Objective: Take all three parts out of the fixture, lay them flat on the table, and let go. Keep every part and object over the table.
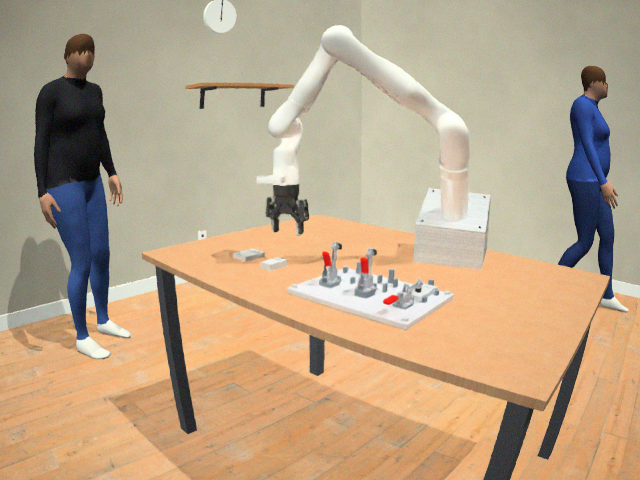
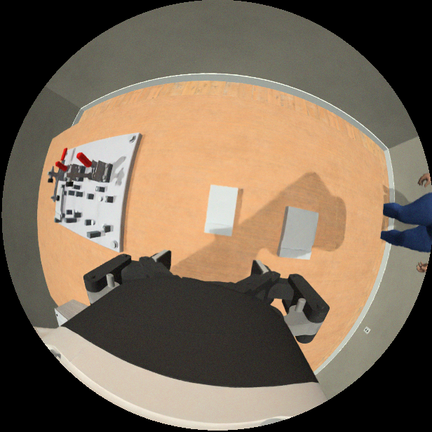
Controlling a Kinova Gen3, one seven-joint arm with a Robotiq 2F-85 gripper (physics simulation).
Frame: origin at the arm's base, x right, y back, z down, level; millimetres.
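Seen in the pictures: gripper, fingertip midpoint: point(image 1: 287, 233); arm's base at its link origin: point(image 1: 454, 213).
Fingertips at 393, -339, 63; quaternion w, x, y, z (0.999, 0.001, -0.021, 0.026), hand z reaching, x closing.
Note:
Pixels of each thing's top centre, then the offset from my fingertips to it, as dx, dy, dz. "spot": a spot on its surface instead. Level surfaces: height alone.
- fixture at a spot on its surface: point(image 1: 341, 304) spot: -329, -217, +74
- pale part at its top centre: point(image 1: 421, 289) -460, -61, +58
- table at its surface level: dz +89
The fixture point(image 1: 341, 304) point(image 2: 120, 200) is a white plate with grey blocks and three red-handled clamps. Two clamps point(image 1: 364, 279) point(image 1: 329, 271) have upright handles and raised arms; the third point(image 1: 403, 298) has its red handle low. A pale part point(image 1: 427, 290) shows among the blocks by this third clamp, partly hidden by it. A light, flat part point(image 1: 273, 264) point(image 2: 222, 207) lies on the table beside the fixture. A second, grey flat part point(image 1: 248, 254) point(image 2: 299, 231) lies flat farther from the fixture. My gripper point(image 1: 287, 230) point(image 2: 210, 264) is open and empty, above the table behind the two loose parts.
The table point(image 1: 491, 341) point(image 2: 175, 150) carries the fixture, the loose parts and the robot's base block point(image 1: 449, 245). The base block stands at the back right. A person in black point(image 1: 74, 134) stands beyond the table's left end; a person in blue point(image 1: 589, 139) is beyond the right side.

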